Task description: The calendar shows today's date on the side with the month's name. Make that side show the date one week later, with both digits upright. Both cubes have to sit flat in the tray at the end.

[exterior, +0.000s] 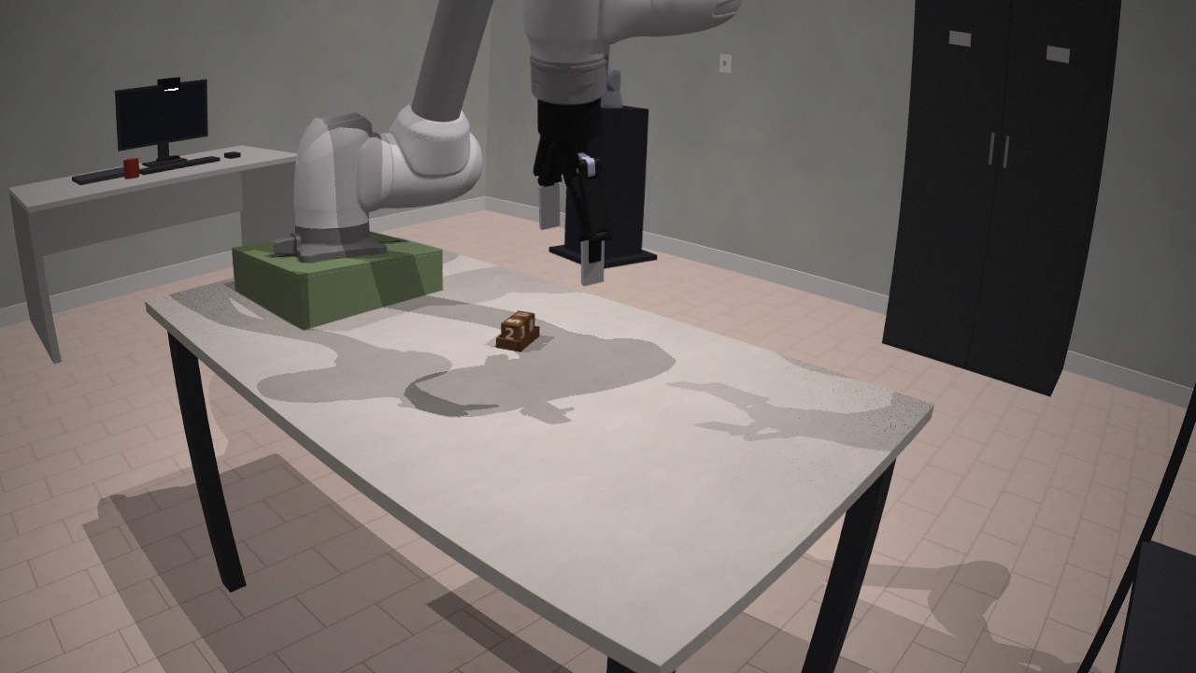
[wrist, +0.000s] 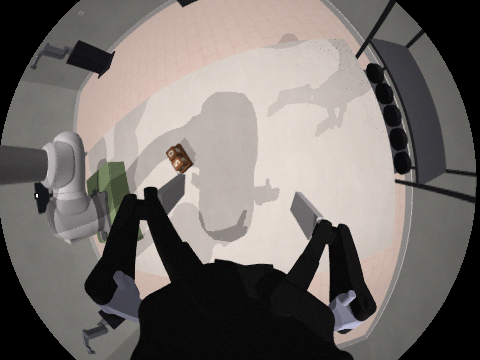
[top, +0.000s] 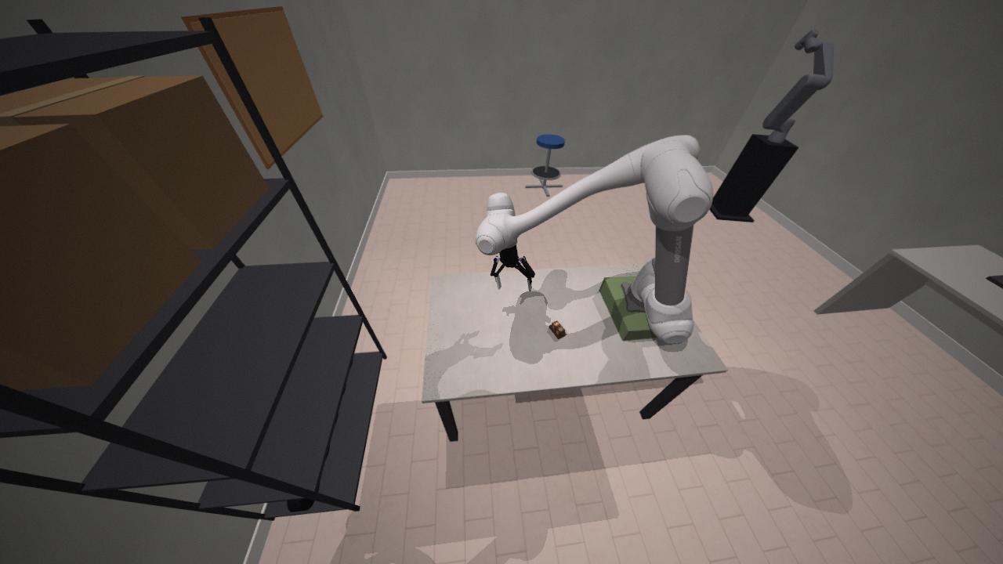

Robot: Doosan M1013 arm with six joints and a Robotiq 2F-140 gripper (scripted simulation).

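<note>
Now: hand 22 cm past the brown cube, 19 cm above it and 5 cm to the right of it. From my hand the other things lie so: brown tray 23 cm behind, 21 cm below, 7 cm to the left.
</note>
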